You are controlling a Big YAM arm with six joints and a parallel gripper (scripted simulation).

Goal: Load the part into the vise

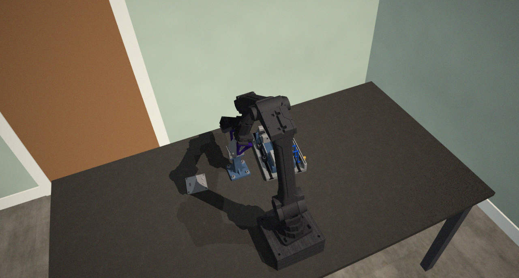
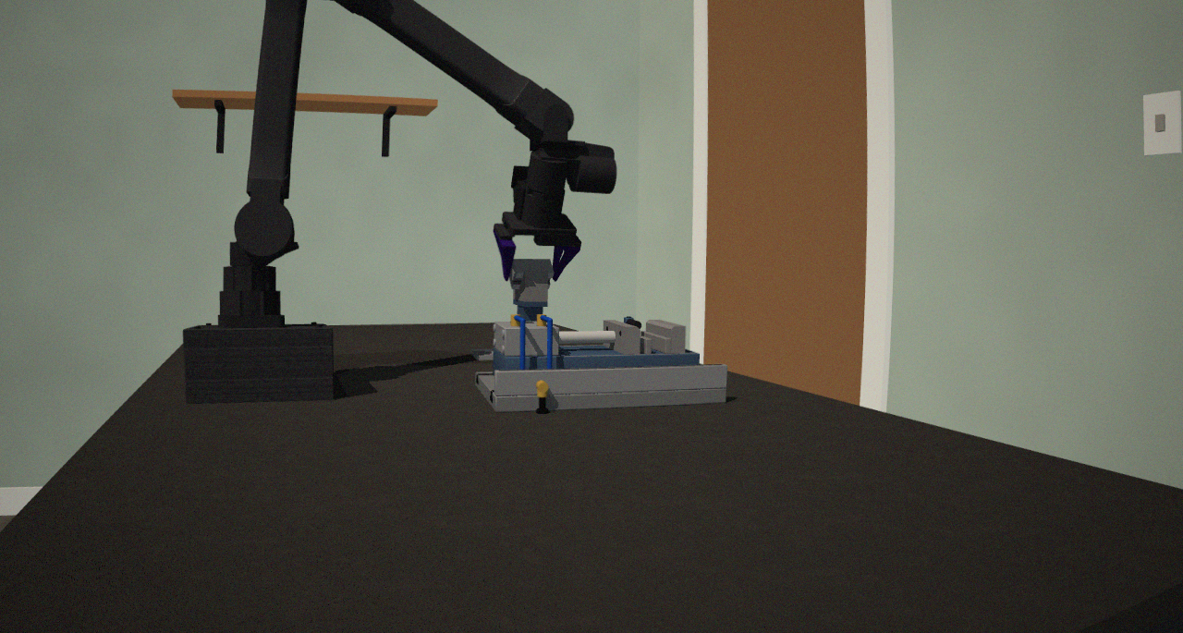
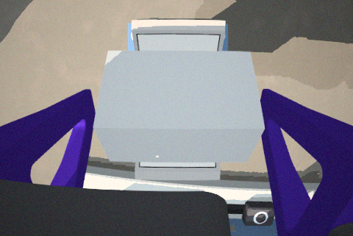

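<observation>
The part lies right at my hand. Also, from my hand: grey infeed plate 20 cm to the left, 15 cm below, 3 cm ahead.
</observation>
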